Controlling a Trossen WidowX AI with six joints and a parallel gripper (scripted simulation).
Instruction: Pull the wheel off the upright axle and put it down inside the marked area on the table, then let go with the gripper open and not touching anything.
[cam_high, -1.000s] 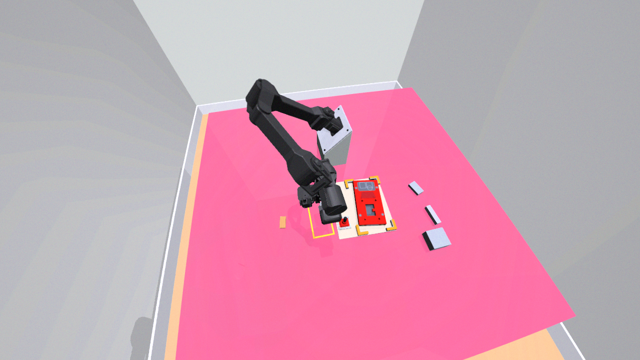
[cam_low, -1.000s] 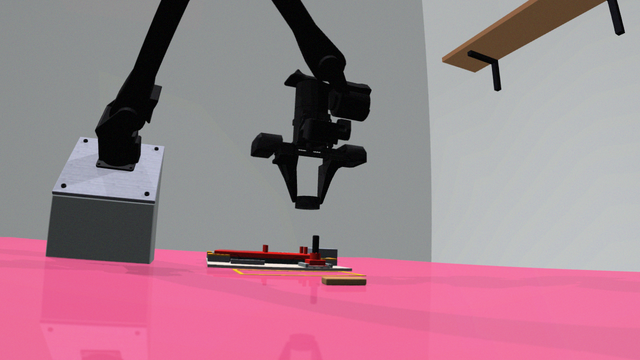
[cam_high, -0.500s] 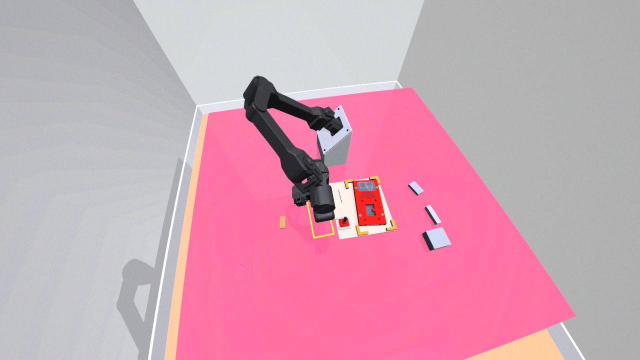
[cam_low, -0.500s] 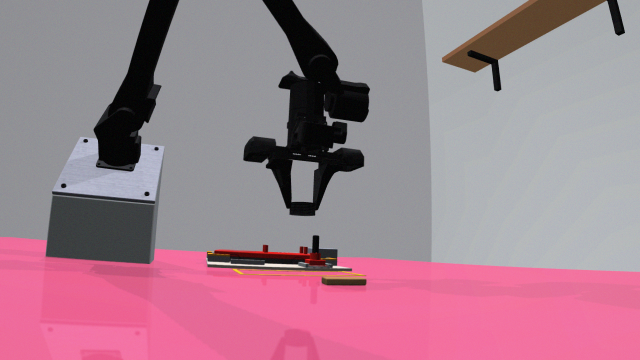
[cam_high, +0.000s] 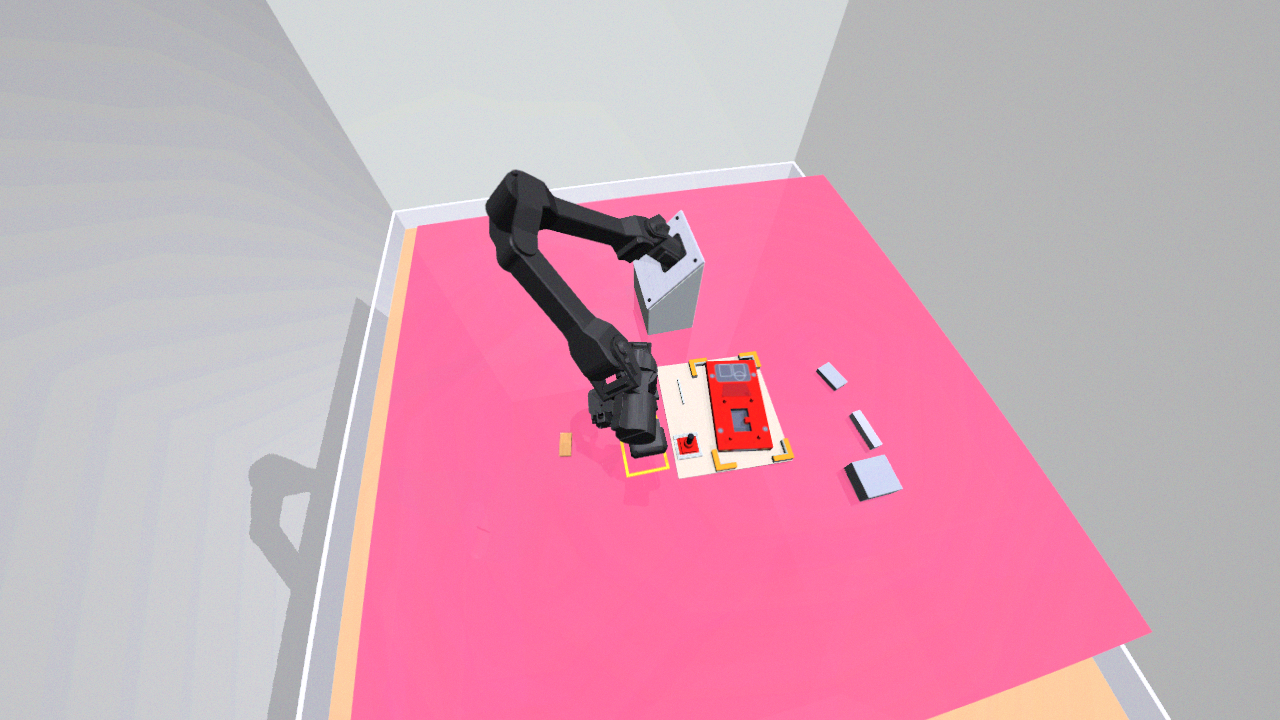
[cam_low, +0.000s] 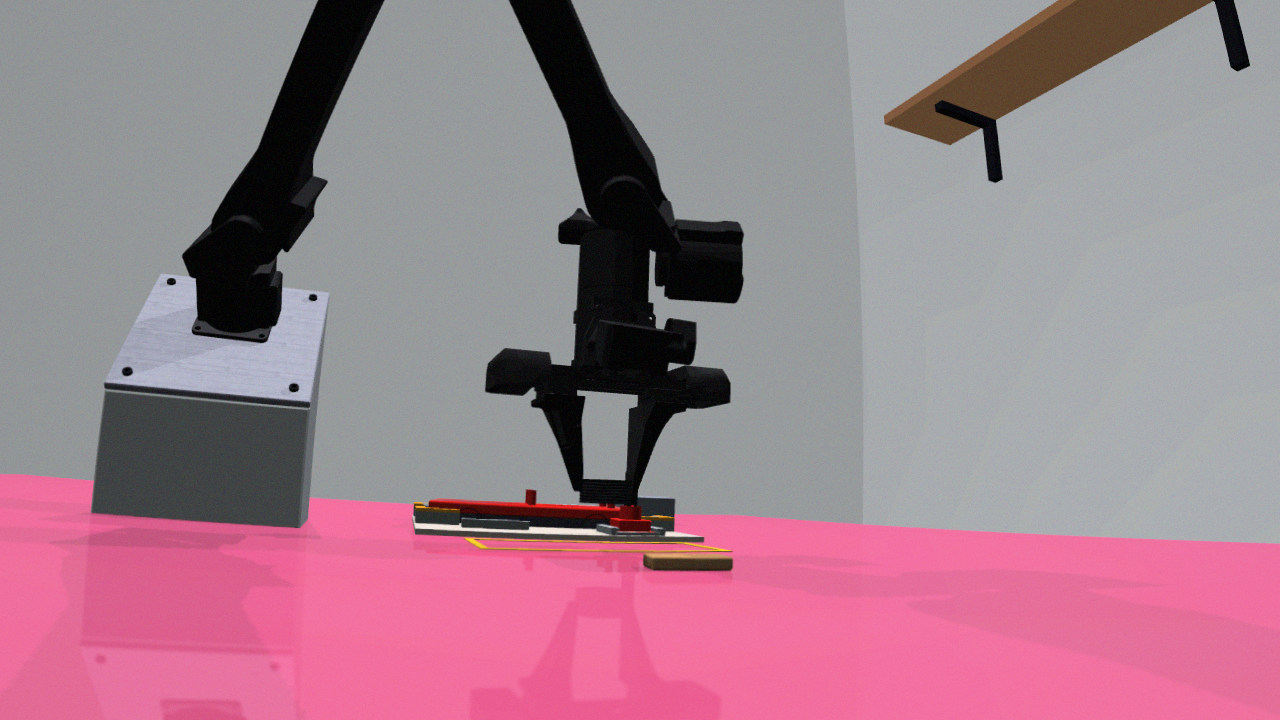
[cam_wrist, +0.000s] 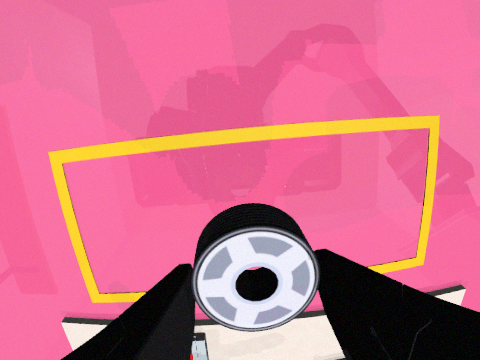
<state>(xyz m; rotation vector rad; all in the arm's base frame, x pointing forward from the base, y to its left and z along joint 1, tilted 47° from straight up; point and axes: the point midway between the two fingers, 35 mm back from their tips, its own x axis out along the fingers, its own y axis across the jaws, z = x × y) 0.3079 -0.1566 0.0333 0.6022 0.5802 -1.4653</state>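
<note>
The dark wheel lies right at my gripper tip. The rest, counted from my gripper tip: small wooden block (15 cm to the right, 4 cm below).
</note>
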